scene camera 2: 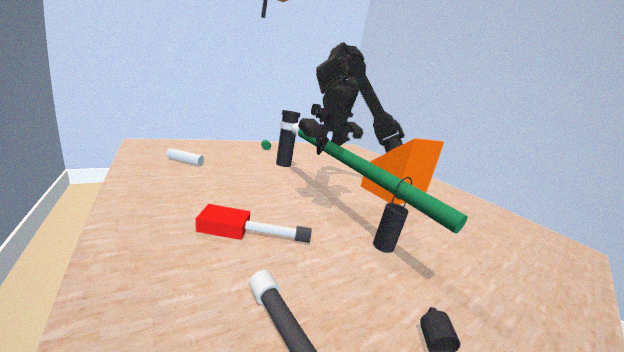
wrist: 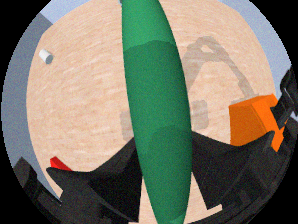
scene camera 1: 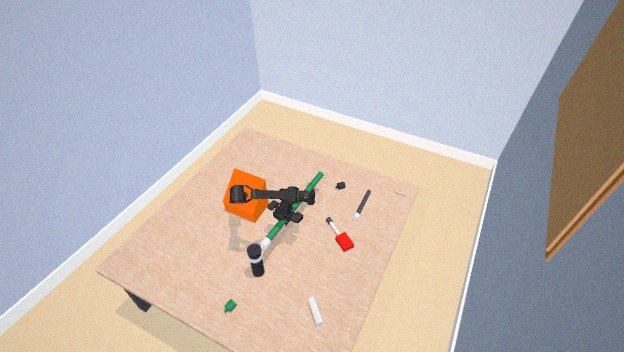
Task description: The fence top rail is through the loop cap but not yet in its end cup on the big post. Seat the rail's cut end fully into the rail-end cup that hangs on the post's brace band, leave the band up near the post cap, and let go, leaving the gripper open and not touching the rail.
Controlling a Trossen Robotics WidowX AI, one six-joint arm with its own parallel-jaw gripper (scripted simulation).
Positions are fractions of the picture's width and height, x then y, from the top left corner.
Note:
I see my gripper (scene camera 2: 0.52, 0.44), a green top rail (scene camera 2: 0.72, 0.62) and a red-headed tool (scene camera 2: 0.35, 0.63).
The green top rail is seen too in the wrist view (wrist: 0.53, 0.45). My gripper shows as well in the wrist view (wrist: 0.54, 0.60).

